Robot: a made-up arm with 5 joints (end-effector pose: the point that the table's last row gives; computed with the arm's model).
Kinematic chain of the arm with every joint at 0, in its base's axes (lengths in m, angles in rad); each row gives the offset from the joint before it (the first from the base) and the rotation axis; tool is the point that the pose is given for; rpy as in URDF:
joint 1: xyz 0 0 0.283 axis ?
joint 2: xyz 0 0 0 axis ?
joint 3: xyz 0.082 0 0.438 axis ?
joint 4: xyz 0.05 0 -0.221 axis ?
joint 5: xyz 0.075 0 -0.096 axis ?
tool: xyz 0 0 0 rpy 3.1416 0 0
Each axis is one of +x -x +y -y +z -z.
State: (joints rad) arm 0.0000 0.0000 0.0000 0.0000 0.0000
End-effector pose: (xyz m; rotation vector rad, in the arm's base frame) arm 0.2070 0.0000 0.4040 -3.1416 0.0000 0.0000
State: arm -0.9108 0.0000 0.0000 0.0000 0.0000
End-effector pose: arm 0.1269 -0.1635 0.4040 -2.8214 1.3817 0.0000
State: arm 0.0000 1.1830 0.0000 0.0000 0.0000
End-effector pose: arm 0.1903 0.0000 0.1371 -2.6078 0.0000 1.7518
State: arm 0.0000 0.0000 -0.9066 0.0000 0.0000
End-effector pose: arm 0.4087 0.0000 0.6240 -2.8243 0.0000 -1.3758
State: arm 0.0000 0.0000 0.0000 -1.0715 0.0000
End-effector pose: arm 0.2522 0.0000 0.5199 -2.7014 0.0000 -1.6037
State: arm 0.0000 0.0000 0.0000 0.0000 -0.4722
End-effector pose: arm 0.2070 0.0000 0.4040 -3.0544 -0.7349 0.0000
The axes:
joint 1: +z
joint 2: +y
joint 3: +y
joint 4: +y
joint 5: -z

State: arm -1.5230 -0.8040 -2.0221 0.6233 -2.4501
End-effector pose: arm -0.0098 0.2041 0.9888 0.8629 0.4313 -0.7681
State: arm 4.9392 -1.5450 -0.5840 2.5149 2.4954
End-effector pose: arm -0.0543 0.2352 0.4186 -0.9893 -2.7195 -0.4742
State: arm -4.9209 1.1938 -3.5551 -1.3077 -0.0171
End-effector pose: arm 0.0920 0.4346 0.6054 0.4659 0.3843 -1.7496
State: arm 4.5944 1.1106 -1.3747 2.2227 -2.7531
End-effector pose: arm -0.0492 -0.4147 0.1706 -1.0869 -0.6400 -1.1366
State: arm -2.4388 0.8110 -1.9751 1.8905 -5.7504
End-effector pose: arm -0.4495 -0.3808 0.3622 -0.2118 2.4852 0.5491
